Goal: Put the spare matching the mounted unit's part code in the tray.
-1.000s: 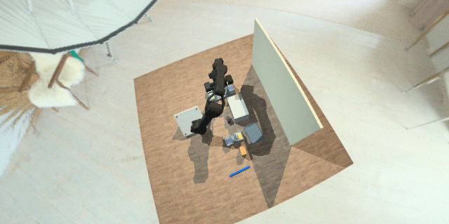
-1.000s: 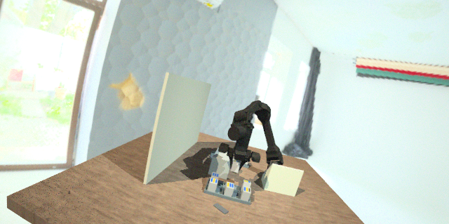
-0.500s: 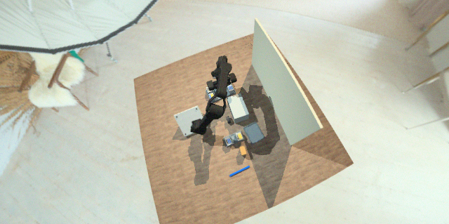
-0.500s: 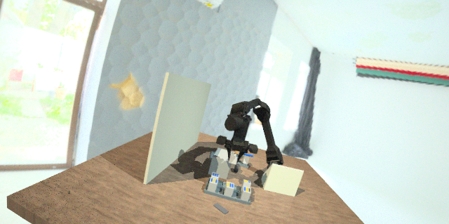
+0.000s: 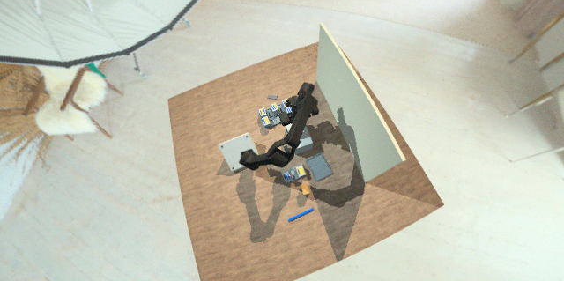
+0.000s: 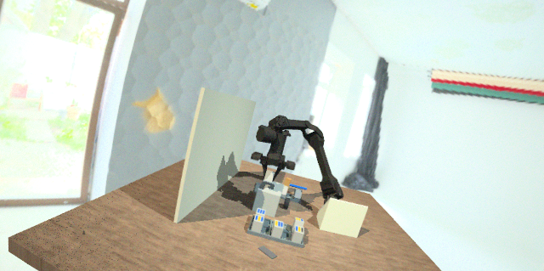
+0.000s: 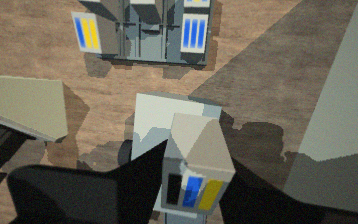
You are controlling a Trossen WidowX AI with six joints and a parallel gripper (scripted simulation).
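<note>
My gripper tip is now 23 cm to the left of the blue-grey tray, 14 cm above it and 2 cm short of it. From my gripper tip the other things lie so: grey-green panel: 23 cm ahead, 8 cm above, 5 cm to the right; then grey rack: 22 cm to the right, 13 cm below, 12 cm behind; then pale boxy unit: 9 cm below, 4 cm to the right, 2 cm behind.
</note>
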